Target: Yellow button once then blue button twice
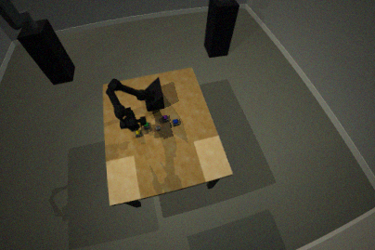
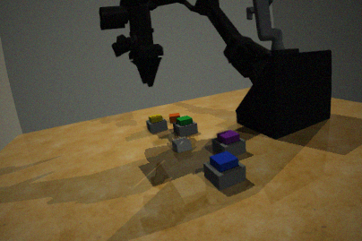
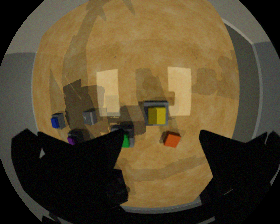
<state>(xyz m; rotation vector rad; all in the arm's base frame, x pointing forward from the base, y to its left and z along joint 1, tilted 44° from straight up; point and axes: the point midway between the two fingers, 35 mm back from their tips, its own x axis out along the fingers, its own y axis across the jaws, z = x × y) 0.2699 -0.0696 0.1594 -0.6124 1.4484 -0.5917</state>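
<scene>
Now: gripper tip 1 cm past the yellow button and 9 cm above it. Round my gripper tip: small grey block 2 cm behind, 16 cm to the left, 12 cm below; blue button 4 cm behind, 31 cm to the left, 9 cm below; green button 7 cm behind, 7 cm to the left, 9 cm below.
</scene>
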